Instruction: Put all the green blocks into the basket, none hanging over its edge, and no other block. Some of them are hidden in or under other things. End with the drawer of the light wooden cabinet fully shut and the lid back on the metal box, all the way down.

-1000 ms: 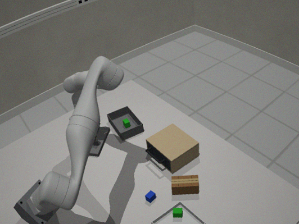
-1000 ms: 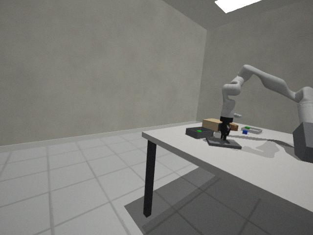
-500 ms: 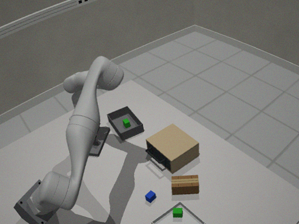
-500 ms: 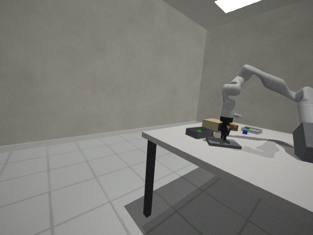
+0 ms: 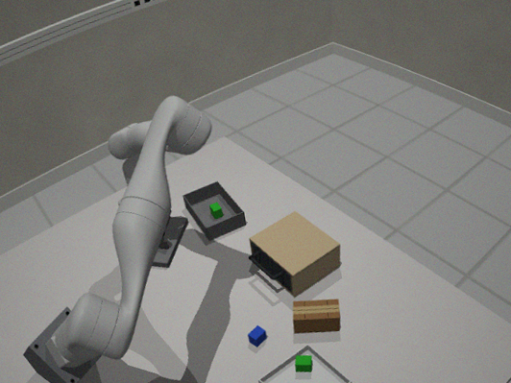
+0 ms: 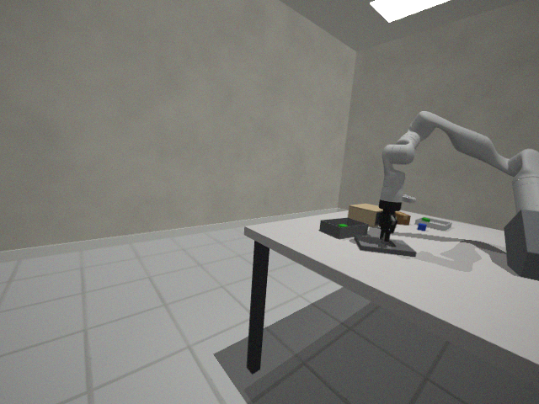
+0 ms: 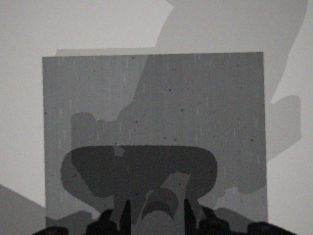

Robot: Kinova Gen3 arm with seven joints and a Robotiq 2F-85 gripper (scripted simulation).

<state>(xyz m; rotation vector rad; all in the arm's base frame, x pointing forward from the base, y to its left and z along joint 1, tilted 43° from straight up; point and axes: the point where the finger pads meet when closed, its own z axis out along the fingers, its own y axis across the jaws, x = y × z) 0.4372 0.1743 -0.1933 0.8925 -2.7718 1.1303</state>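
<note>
Right now the knobbed lid is 30 mm below my hand. Also, from my hand: blue block: 460 mm to the right, 70 mm behind, 30 mm below; light wooden cabinet: 370 mm to the right, 170 mm ahead; darker brown wooden box: 540 mm to the right, 60 mm ahead, 10 mm below.
</note>
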